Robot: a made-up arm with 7 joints.
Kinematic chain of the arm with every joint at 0, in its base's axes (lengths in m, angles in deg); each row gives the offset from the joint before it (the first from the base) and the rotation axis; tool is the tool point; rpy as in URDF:
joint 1: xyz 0 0 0.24 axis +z
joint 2: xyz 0 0 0 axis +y
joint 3: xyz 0 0 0.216 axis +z
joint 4: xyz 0.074 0 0 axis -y
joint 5: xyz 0.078 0 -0.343 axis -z
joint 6: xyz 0 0 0 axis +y
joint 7: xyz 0.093 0 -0.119 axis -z
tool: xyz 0 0 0 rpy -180 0 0
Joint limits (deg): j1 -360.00..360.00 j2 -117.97..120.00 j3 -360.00..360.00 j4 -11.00..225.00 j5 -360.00..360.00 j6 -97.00..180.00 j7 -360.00..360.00
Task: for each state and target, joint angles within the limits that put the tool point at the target. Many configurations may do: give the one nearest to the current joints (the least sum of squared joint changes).
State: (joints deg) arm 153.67 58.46 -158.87 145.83 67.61 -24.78 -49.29
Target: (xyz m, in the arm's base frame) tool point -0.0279 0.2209 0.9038
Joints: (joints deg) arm 139.70 42.49 -140.90 129.76 65.11 -2.89 -49.29
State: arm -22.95 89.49 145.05 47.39 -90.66 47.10 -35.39
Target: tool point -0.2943 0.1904 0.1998
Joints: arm -2.08 48.44 138.48 11.19 -89.79 46.40 -35.39
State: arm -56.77 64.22 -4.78 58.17 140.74 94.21 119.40
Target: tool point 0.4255 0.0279 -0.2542
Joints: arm -27.17 91.45 18.14 90.12 145.47 79.99 119.40
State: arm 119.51 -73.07 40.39 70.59 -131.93 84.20 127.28
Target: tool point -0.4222 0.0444 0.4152
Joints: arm 118.19 -55.43 60.22 33.68 -129.36 73.80 127.28
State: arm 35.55 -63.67 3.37 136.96 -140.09 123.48 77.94
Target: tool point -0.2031 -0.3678 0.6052
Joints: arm 47.20 -60.77 0.58 140.92 -130.80 154.74 77.94
